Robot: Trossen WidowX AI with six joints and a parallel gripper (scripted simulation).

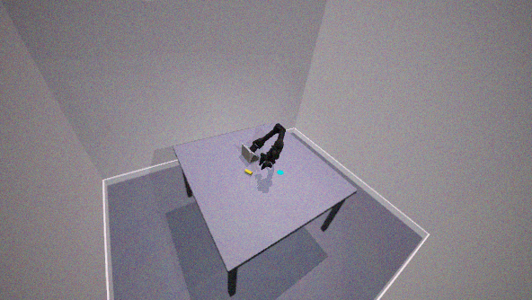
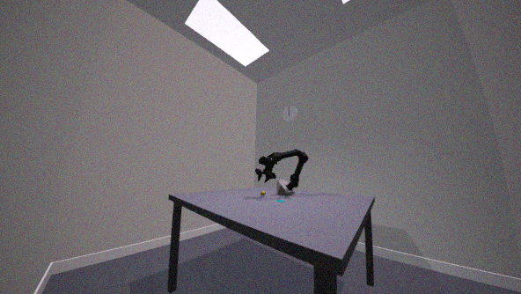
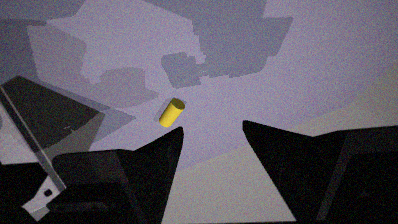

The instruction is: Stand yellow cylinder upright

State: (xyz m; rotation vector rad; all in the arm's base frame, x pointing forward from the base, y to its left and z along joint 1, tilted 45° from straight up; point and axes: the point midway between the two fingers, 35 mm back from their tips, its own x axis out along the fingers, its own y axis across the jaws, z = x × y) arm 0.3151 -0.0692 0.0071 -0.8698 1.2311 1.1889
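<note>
The yellow tall cylinder is 110 mm below my gripper tip, 80 mm behind it and 60 mm to the right of it. Also, from my gripper tip: cyan circle (220 mm to the left, 130 mm below, 10 mm ahead).
</note>
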